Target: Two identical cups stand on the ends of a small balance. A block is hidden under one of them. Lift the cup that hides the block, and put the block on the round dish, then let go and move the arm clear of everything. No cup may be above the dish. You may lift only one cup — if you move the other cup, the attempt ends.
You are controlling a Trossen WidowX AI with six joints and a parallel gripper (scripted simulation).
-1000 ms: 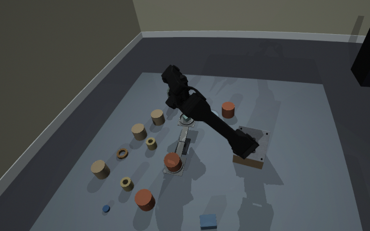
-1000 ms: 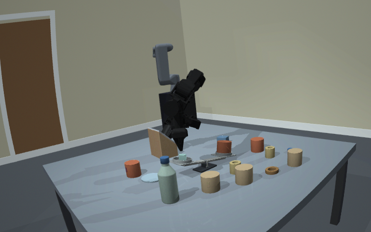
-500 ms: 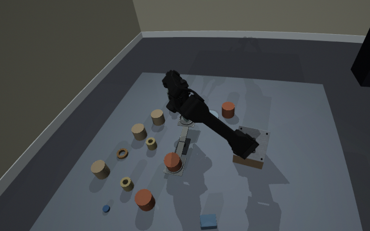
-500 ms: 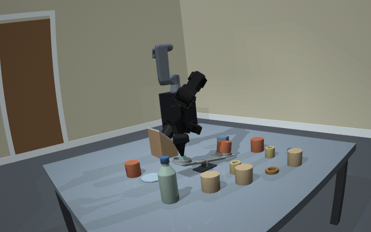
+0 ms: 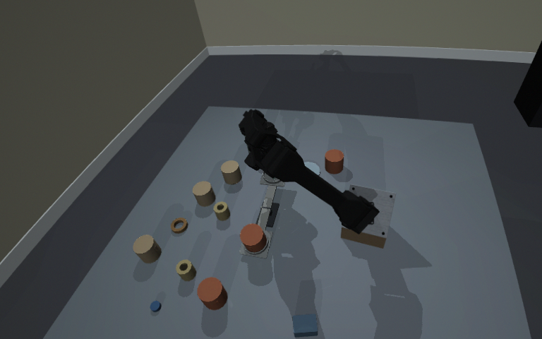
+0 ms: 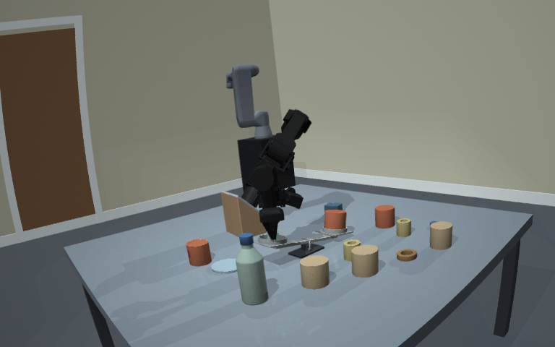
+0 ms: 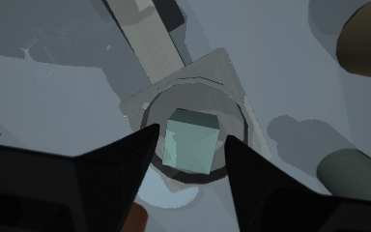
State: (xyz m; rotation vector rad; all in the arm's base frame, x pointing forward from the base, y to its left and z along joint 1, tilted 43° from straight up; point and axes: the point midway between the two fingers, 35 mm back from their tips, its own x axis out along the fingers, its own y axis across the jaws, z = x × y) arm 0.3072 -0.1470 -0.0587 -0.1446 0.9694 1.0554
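Right now my gripper tip is 100 mm to the left of the pale blue round dish, 100 mm past it and 80 mm above it. From my gripper tip the other things lie so: pale green block right at my gripper tip; blue box 470 mm to the left, 190 mm behind, 60 mm below; green bottle 180 mm to the right, 130 mm ahead, 30 mm above.
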